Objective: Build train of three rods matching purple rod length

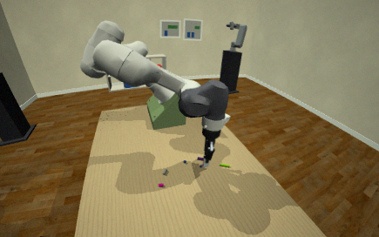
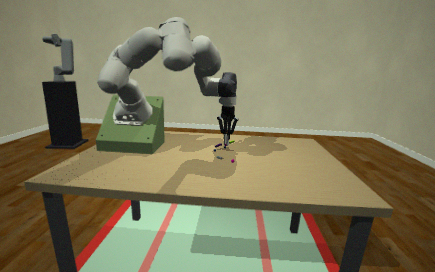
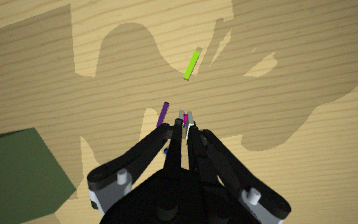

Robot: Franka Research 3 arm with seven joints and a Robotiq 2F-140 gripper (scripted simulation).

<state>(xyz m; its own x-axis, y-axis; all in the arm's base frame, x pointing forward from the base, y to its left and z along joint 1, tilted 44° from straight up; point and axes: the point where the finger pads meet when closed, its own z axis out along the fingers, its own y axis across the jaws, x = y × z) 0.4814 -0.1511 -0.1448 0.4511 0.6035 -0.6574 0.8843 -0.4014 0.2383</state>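
The purple rod lies 5 cm behind my hand, 4 cm below it and 2 cm to the left of it. Also, from my hand: dark blue piece: 8 cm to the right, 7 cm behind, 4 cm below; then grey rod: 19 cm to the right, 5 cm behind, 4 cm below; then lime rod: 9 cm to the left, 4 cm below, 4 cm ahead.
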